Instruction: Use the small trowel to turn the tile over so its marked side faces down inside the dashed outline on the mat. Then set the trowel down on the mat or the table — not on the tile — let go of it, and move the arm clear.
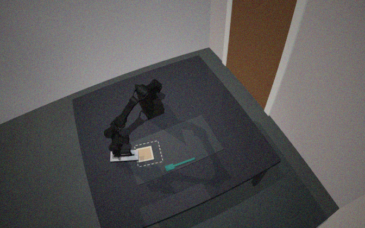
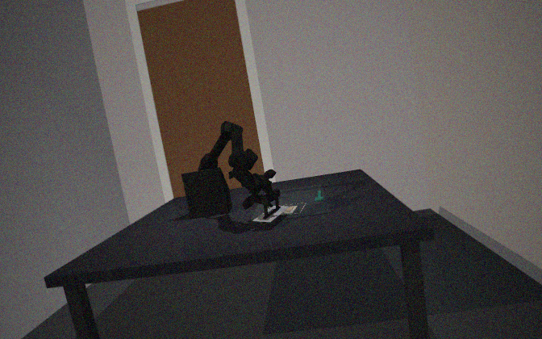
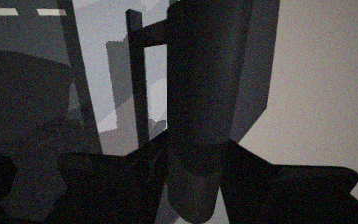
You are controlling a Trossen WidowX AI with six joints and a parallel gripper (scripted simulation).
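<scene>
Right now the teal trowel is 20 cm ahead of my gripper tip, 33 cm to the left of it and 7 cm below it. From my gripper tip the other things lie so: grey mat 7 cm ahead, 36 cm to the left, 10 cm below; then tan tile 2 cm ahead, 17 cm to the left, 7 cm below.
</scene>
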